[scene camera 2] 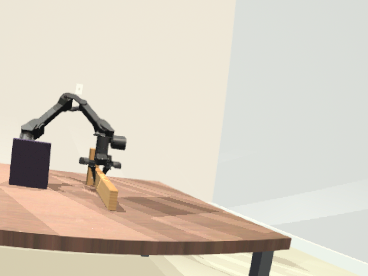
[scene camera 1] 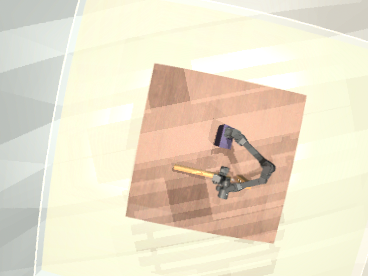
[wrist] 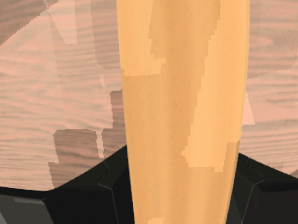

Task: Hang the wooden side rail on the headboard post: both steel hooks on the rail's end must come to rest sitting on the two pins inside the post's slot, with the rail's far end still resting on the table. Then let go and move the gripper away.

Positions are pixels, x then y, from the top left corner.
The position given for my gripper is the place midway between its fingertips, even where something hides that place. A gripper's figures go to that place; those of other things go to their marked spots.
My gripper point(wrist: 170, 143) is 0.10 m from the lens. A wooden side rail point(wrist: 183, 77): 0.04 m from the lens.
